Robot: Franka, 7 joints.
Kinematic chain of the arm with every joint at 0, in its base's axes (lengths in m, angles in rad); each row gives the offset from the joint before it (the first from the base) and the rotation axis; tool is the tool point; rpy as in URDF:
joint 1: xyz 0 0 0.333 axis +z
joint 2: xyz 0 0 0 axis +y
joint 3: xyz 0 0 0.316 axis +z
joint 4: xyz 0.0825 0 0 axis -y
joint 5: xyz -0.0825 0 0.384 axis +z
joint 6: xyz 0 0 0 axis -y
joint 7: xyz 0.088 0 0 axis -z
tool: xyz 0 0 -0.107 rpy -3.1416 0 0
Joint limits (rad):
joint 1: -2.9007..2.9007
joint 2: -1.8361..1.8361
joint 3: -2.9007..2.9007
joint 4: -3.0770..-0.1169
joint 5: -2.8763..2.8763
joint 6: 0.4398..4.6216
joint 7: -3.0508..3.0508
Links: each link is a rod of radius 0.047 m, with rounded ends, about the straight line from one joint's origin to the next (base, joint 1, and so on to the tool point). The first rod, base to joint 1, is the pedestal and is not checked.
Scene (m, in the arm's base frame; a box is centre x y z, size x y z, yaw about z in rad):
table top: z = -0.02
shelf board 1: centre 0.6 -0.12 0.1 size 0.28 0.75 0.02 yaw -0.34
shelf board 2: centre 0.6 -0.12 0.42 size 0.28 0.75 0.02 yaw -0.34
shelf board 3: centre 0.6 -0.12 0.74 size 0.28 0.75 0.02 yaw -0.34
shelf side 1: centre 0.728 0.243 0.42 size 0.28 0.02 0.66 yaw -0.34
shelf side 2: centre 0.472 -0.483 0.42 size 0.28 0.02 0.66 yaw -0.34
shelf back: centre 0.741 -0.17 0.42 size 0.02 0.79 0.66 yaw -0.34
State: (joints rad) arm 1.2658 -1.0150 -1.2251 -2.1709 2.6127 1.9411 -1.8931
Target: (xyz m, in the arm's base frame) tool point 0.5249 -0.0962 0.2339
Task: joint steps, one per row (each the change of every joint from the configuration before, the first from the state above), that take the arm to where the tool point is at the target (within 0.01 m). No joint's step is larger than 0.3 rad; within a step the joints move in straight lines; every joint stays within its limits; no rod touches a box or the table.
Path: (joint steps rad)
1: -0.2710 -0.1291 0.0984 -0.1552 -0.0023 -0.1891 0.0512
2: -0.2710 -0.1290 0.0984 -0.1553 -0.0023 -0.1891 0.0513
3: -0.2710 -0.1291 0.0985 -0.1552 -0.0023 -0.1891 0.0512
4: -0.2709 -0.1291 0.0984 -0.1553 -0.0024 -0.1891 0.0512
5: -0.2710 -0.1291 0.0984 -0.1552 -0.0023 -0.1890 0.0512
6: 0.2897 0.1208 -0.2588 0.0047 0.0043 0.2864 -0.0640
7: 0.2898 0.1208 -0.2588 0.0048 0.0042 0.2865 -0.0640
8: 0.2897 0.1208 -0.2588 0.0047 0.0042 0.2864 -0.0641
9: 0.2898 0.1208 -0.2589 0.0047 0.0043 0.2865 -0.0640
10: 0.2467 -0.0154 -0.0400 0.2942 0.0227 -0.0323 0.0000
11: 0.2468 -0.0154 -0.0401 0.2942 0.0228 -0.0322 0.0000

